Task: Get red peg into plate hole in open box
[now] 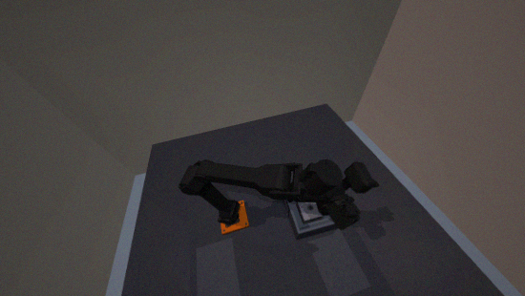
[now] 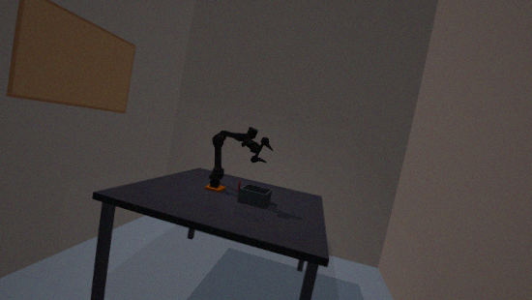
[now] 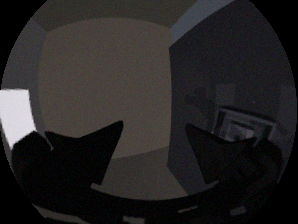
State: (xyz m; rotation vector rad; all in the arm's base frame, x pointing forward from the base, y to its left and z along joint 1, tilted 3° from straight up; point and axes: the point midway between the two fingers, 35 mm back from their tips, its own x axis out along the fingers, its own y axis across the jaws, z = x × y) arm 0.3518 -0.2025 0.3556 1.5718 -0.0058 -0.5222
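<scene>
Right now the red peg is 330 mm to the left of my gripper tip, 310 mm below it and 200 mm behind it. From my gripper tip the other things lie so: plate (310 mm below, 110 mm to the left, 50 mm behind); grey box (330 mm below, 110 mm to the left, 50 mm behind).
</scene>
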